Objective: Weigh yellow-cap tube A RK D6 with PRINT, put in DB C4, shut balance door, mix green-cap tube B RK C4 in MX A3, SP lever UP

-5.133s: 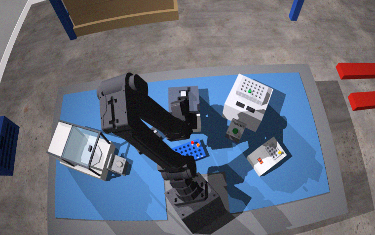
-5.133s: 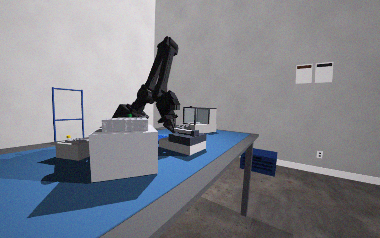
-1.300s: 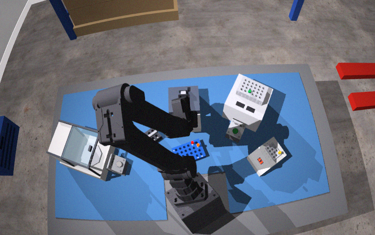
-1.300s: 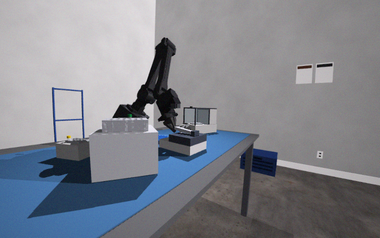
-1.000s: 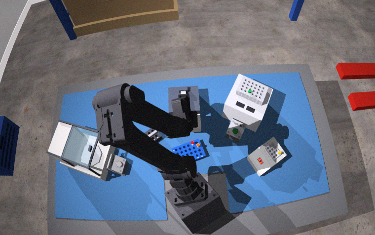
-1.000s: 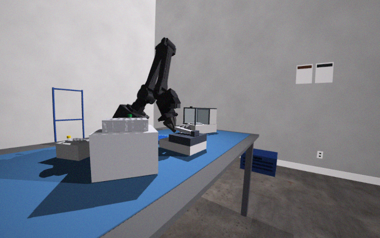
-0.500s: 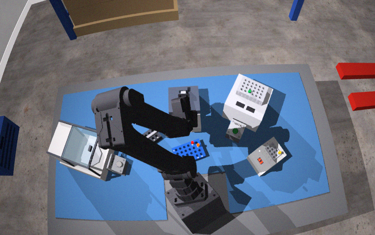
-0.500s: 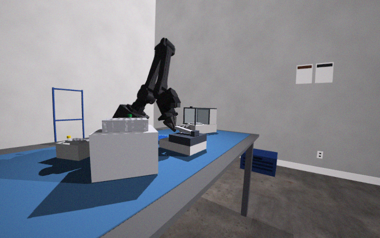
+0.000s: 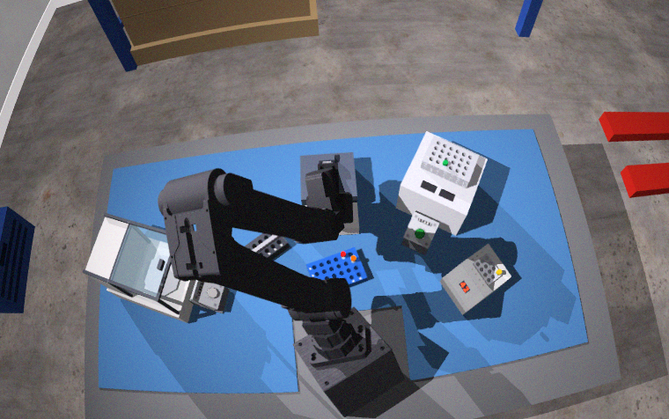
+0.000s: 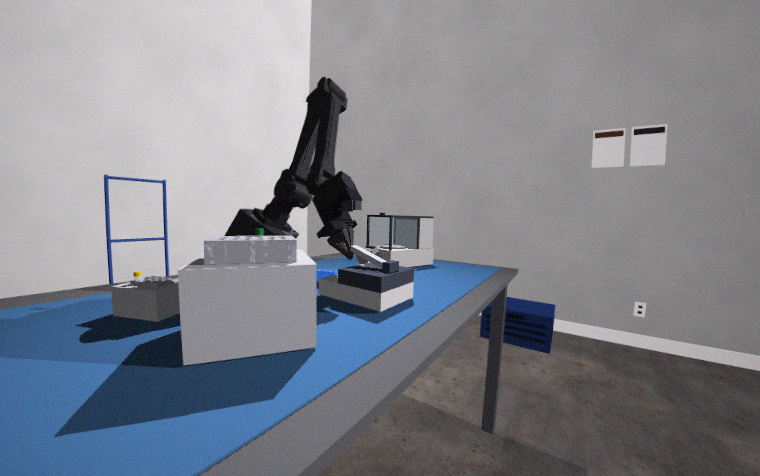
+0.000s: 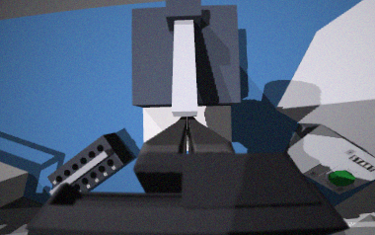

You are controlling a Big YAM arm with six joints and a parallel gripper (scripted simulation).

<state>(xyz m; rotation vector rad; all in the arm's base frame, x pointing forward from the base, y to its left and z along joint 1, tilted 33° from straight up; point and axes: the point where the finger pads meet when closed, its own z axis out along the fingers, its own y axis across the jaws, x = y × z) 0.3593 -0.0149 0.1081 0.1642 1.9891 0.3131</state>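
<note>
The spectrophotometer lever is 60 mm ahead of my hand. Round my hand: magnet block 90 mm behind, 180 mm to the left, 80 mm below; then blue rack 150 mm behind, 10 mm to the right, 90 mm below; then green start key 80 mm behind, 220 mm to the right, 30 mm below.
</note>
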